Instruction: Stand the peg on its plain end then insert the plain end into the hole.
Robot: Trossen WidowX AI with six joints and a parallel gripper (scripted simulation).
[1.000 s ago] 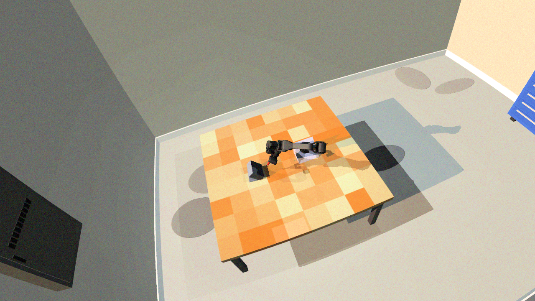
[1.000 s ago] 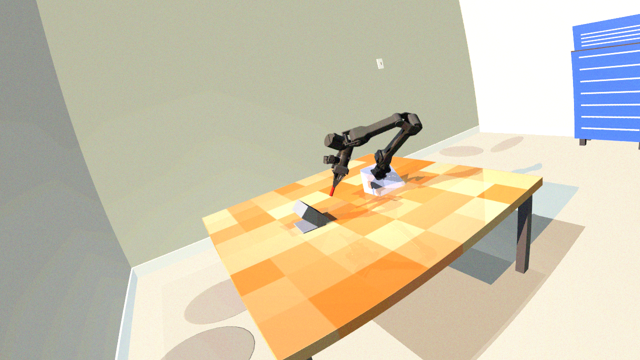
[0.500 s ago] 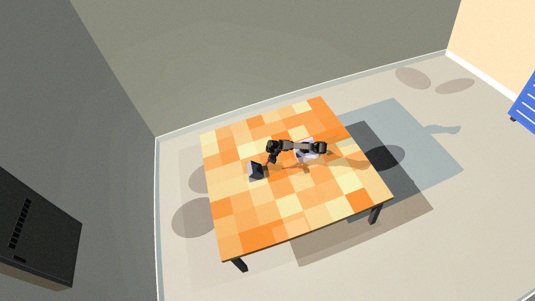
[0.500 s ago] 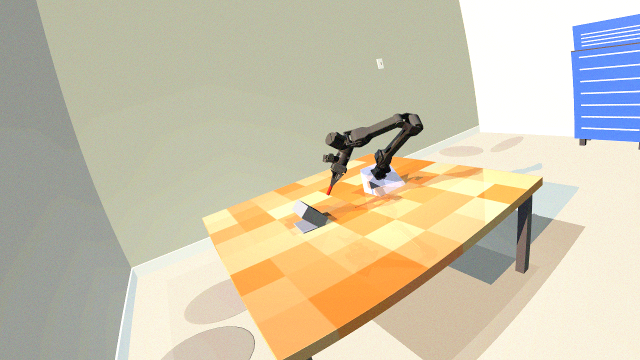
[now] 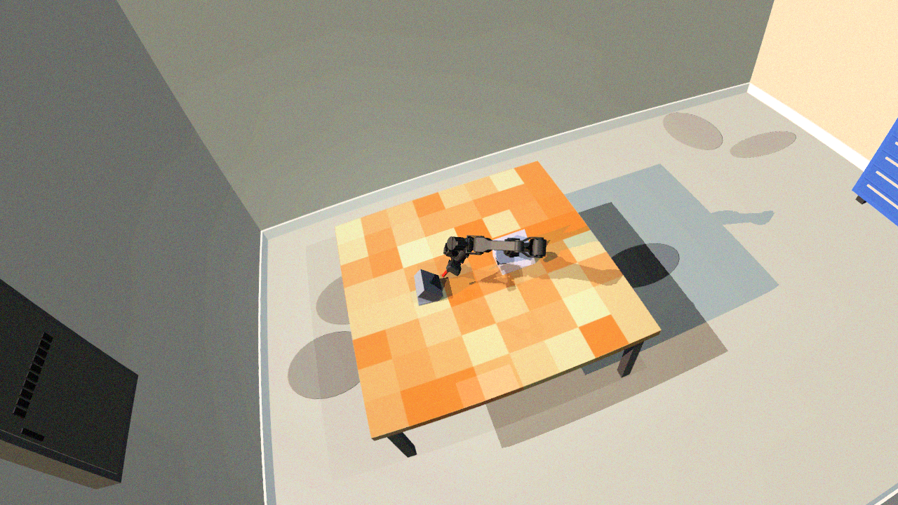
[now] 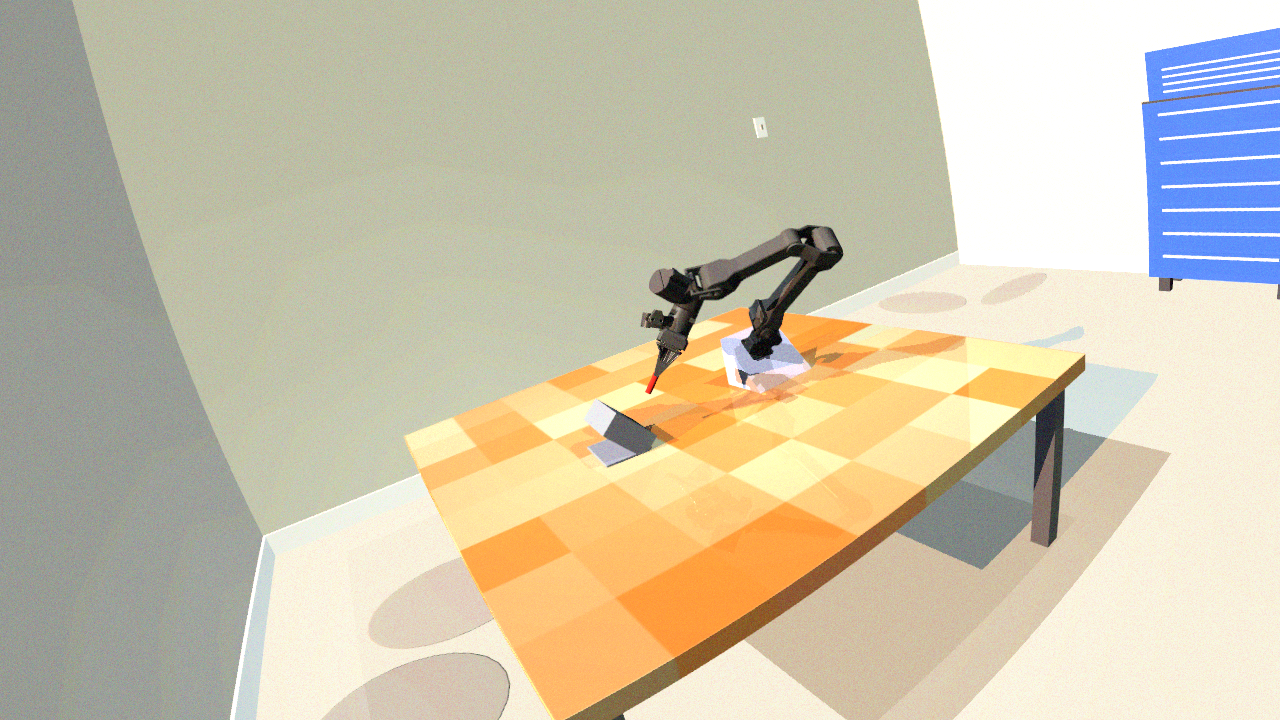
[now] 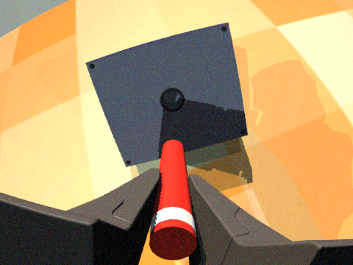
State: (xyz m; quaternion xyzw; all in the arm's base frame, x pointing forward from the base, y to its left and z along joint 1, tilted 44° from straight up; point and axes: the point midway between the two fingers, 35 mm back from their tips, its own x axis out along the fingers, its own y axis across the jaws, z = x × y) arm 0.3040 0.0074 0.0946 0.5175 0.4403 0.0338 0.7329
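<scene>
The dark sloped panel is 11 cm ahead of my gripper tip, 8 cm below it and 1 cm to the right of it. Round my gripper tip: red peg 1 cm behind, 1 cm above.
</scene>
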